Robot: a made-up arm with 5 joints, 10 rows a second.
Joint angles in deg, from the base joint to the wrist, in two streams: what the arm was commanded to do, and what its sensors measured. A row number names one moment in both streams.
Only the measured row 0 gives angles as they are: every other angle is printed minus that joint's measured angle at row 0.
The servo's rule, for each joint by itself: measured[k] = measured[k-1] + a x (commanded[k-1-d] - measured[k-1]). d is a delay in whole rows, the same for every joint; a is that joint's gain. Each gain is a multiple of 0.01, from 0.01 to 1. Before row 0 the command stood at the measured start. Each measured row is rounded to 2 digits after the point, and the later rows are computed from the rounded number. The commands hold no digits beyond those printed.
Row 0, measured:
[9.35, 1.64, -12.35, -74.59, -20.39]
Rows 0 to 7, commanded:
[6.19, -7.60, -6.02, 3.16, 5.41]
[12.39, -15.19, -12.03, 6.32, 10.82]
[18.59, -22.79, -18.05, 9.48, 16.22]
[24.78, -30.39, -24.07, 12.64, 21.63]
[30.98, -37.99, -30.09, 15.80, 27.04]
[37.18, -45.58, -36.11, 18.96, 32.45]
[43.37, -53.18, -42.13, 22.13, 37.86]
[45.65, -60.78, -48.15, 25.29, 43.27]
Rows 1 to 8, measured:
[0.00, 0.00, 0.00, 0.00, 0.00]
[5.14, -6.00, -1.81, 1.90, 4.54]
[11.16, -13.26, -4.88, 4.55, 9.82]
[17.33, -20.79, -8.83, 7.51, 15.20]
[23.51, -28.37, -13.40, 10.59, 20.60]
[29.71, -35.97, -18.41, 13.72, 26.01]
[35.91, -43.56, -23.72, 16.86, 31.42]
[42.10, -51.16, -29.24, 20.02, 36.83]
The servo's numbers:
d 1
a 0.83 0.79 0.30 0.60 0.84

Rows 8 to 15, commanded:
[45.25, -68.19, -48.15, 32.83, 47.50]
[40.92, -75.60, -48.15, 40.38, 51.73]
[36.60, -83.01, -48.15, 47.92, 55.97]
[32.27, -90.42, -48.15, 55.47, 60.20]
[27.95, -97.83, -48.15, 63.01, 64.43]
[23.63, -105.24, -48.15, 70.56, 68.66]
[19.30, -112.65, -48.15, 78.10, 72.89]
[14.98, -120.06, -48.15, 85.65, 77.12]
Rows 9 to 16, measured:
[45.05, -58.76, -34.91, 23.18, 42.24]
[45.22, -66.21, -38.88, 28.97, 46.66]
[41.65, -73.63, -41.66, 35.82, 50.92]
[37.46, -81.04, -43.61, 43.08, 55.16]
[33.15, -88.45, -44.97, 50.51, 59.39]
[28.83, -95.86, -45.92, 58.01, 63.62]
[24.51, -103.27, -46.59, 65.54, 67.85]
[20.19, -110.68, -47.06, 73.08, 72.08]

